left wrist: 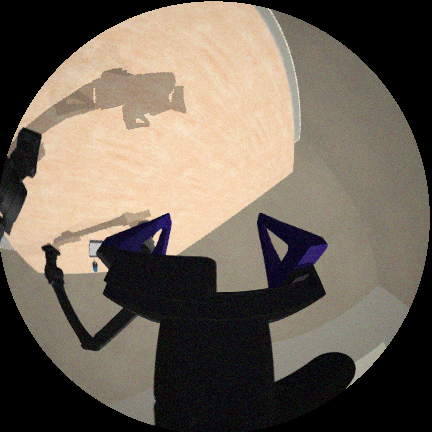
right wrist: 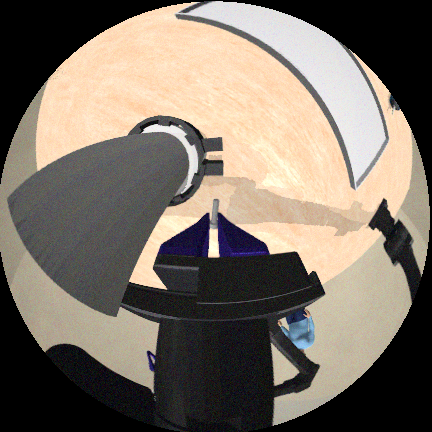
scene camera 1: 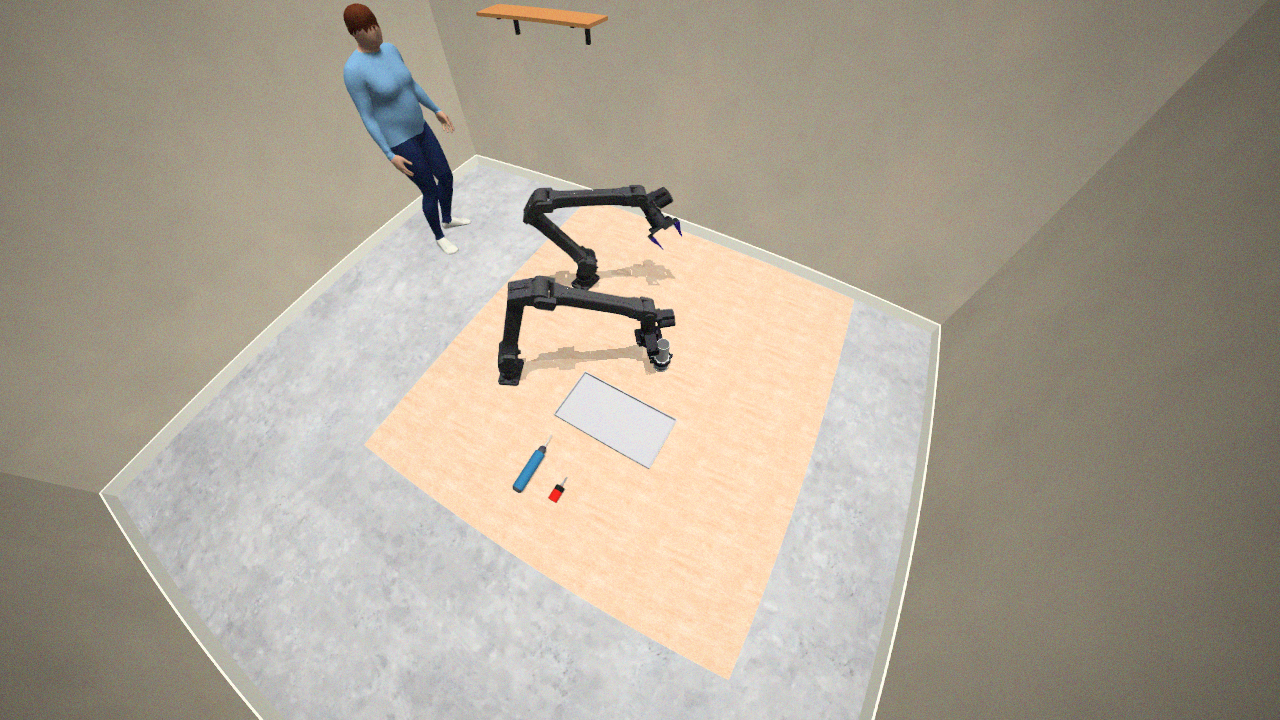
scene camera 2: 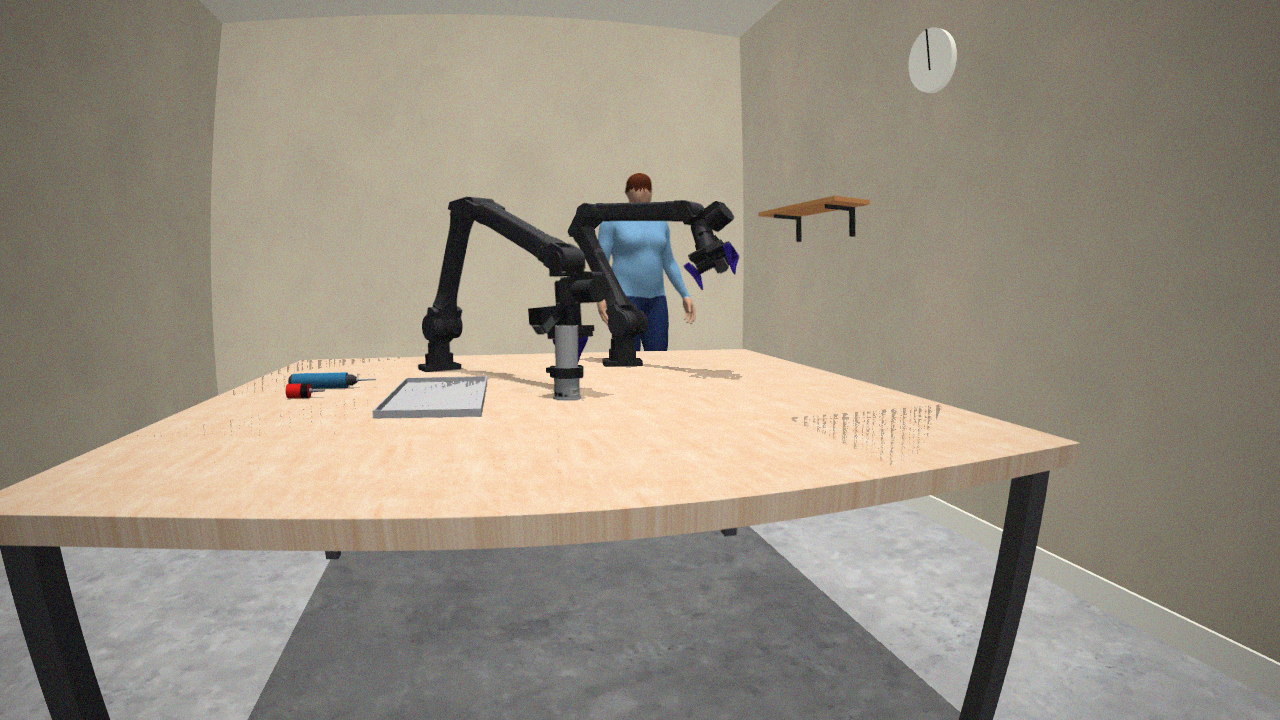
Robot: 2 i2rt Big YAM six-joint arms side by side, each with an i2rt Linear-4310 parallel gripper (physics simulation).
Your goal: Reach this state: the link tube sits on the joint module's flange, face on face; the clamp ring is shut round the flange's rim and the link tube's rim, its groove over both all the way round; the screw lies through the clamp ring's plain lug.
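Places are measured from the left arm's base along level axes (x ahead, y left, z up), in millimetres.
Where they show: left gripper, fingertip midpoint: (left wrist: 213,217) (scene camera 1: 672,242) (scene camera 2: 717,281); right gripper, fingertip midpoint: (right wrist: 213,217); left arm's base at its link origin: (scene camera 1: 585,282) (scene camera 2: 622,364); right arm's base at its link origin: (left wrist: 50,249) (right wrist: 377,213) (scene camera 1: 511,372) (scene camera 2: 439,369).
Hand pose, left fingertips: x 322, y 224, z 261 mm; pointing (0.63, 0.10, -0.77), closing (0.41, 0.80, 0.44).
Note:
Each offset is from my left fingertips to the top centre of the thing.
The grey link tube @(dx +226, dy -389, dz -101 mm) (scene camera 1: 663,344) (scene camera 2: 566,343) (right wrist: 100,200) stands upright on the joint module @(dx +226, dy -389, dz -197 mm) (scene camera 2: 567,391). The dark clamp ring @(dx +224, dy -391, dz -190 mm) (scene camera 2: 564,371) (right wrist: 201,162) lies round the joint between them; its two lugs @(dx +191, dy -415, dz -196 mm) (right wrist: 214,168) stick out with a gap between them. Whether its groove covers both rims all round cannot be told. My right gripper (right wrist: 213,217) is shut on the thin grey screw @(dx +157, dy -383, dz -197 mm) (right wrist: 215,207), beside the tube and apart from the lugs in the right wrist view. My left gripper (scene camera 1: 670,240) (scene camera 2: 716,279) (left wrist: 213,217) is open and empty, high above the table.
A shallow grey tray @(dx +219, dy -687, dz -245 mm) (scene camera 1: 615,419) (scene camera 2: 429,398) (right wrist: 325,65) lies near the joint module. A blue screwdriver @(dx +97, dy -1007, dz -220 mm) (scene camera 1: 529,468) (scene camera 2: 319,380) and a smaller red-handled driver @(dx +231, dy -1021, dz -227 mm) (scene camera 1: 556,494) (scene camera 2: 297,391) lie beyond it. A person (scene camera 1: 389,94) (scene camera 2: 637,259) stands behind the arms.

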